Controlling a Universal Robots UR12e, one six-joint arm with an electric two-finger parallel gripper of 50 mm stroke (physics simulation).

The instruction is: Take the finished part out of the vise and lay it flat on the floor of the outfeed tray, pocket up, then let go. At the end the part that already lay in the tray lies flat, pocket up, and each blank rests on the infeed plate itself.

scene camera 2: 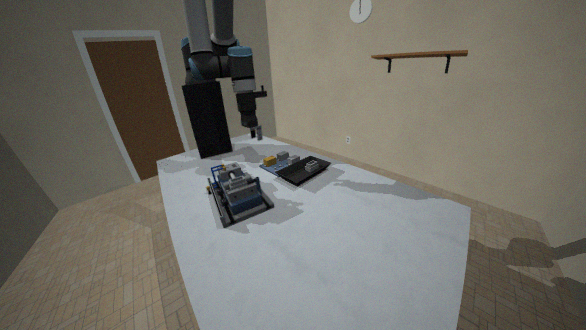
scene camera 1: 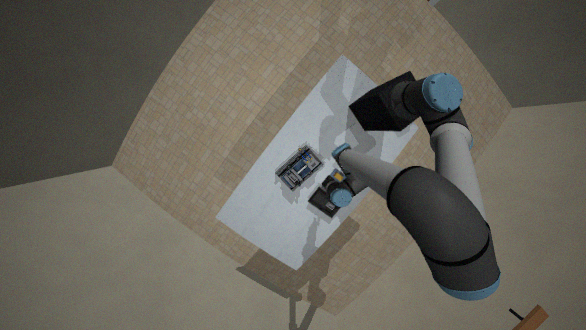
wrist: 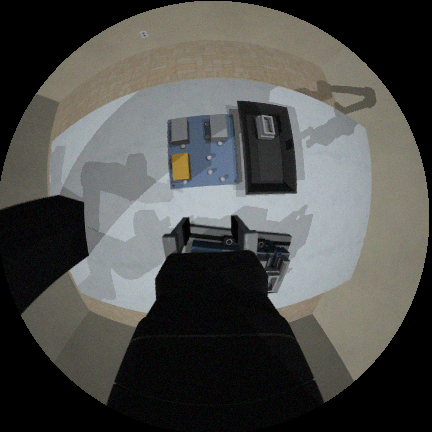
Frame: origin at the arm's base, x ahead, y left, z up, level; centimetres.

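Where they show: gripper, between the fingertips: (scene camera 2: 256, 138) (wrist: 209, 224); arm's base, origin of its link: (scene camera 2: 201, 83) (scene camera 1: 405, 100).
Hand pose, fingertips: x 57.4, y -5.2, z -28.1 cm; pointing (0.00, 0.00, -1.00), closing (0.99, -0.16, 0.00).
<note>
Things, the pixels of their top centre, and the offset from my fingertips.
- vise, centre of its top: (wrist: 243, 280) (scene camera 2: 232, 175) (scene camera 1: 300, 171) dx +4.3, dy -17.7, dz -9.0 cm
- light grey piece, centre of its top: (wrist: 270, 283) (scene camera 2: 236, 179) (scene camera 1: 293, 178) dx +10.5, dy -19.6, dz -7.4 cm
- grey part, centre of its top: (wrist: 268, 124) (scene camera 2: 311, 162) dx +17.6, dy +17.1, dz -14.2 cm
- blue infeed plate, centre of its top: (wrist: 201, 147) (scene camera 2: 282, 163) (scene camera 1: 338, 184) dx +0.8, dy +14.1, dz -18.1 cm
- orange blank, centre of its top: (wrist: 179, 165) (scene camera 2: 269, 158) dx -4.7, dy +10.3, dz -14.5 cm
My gripper (scene camera 2: 256, 133) (wrist: 209, 224) is open and empty, high above the table; in scene camera 1 the wrist hides it. The vise (scene camera 1: 300, 167) (scene camera 2: 245, 200) (wrist: 272, 237) stands on the table, partly hidden in the wrist view. A light grey piece (scene camera 1: 292, 178) with a rectangular outline shows in it, too small to identify surely. The black outfeed tray (scene camera 1: 320, 200) (scene camera 2: 295, 175) (wrist: 265, 167) holds a grey part (scene camera 2: 311, 166) (wrist: 266, 126), flat, pocket up. On the blue infeed plate (scene camera 2: 270, 169) (wrist: 197, 150) sit an orange blank (scene camera 2: 270, 161) (wrist: 180, 166) and two grey blanks, seemingly flat.
The infeed plate carries several small pale pins and lies close beside the outfeed tray. The vise stands across a gap from both. The arm's black pedestal (scene camera 1: 382, 105) (scene camera 2: 207, 120) stands at the table's far end. A wooden shelf (scene camera 2: 420, 54) is on the wall.
</note>
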